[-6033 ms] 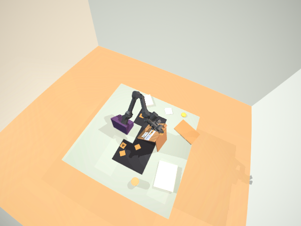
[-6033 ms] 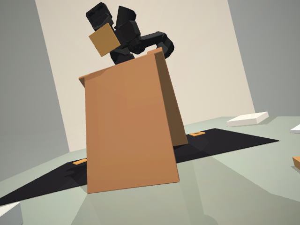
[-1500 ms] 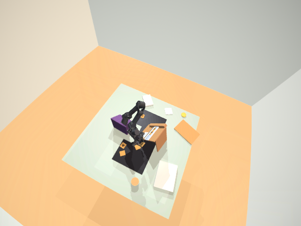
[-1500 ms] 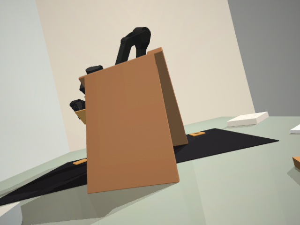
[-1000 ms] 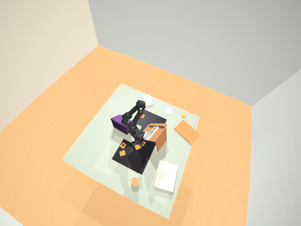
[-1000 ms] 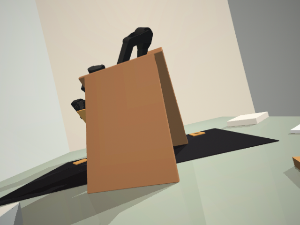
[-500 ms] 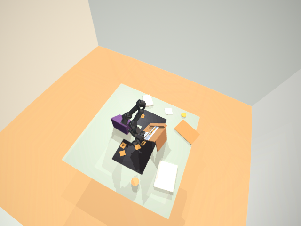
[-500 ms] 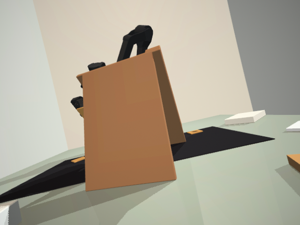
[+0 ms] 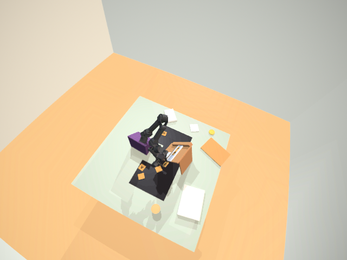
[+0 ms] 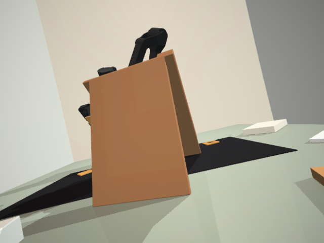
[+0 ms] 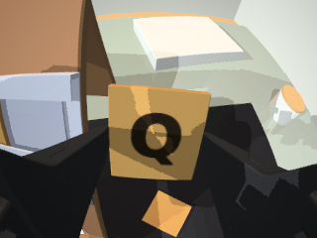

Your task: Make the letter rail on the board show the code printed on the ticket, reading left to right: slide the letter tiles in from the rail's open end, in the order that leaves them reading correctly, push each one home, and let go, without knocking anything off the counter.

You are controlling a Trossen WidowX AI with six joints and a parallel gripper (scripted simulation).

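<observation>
Right now the white ticket is 20 mm behind my gripper tip, 130 mm to the left of it and 90 mm below it. From my gripper tip the other things lie so: black mat 90 mm behind, 120 mm to the left, 180 mm below; then white block 350 mm ahead, 210 mm to the right, 160 mm below; then orange tile marked q right at my gripper tip.
</observation>
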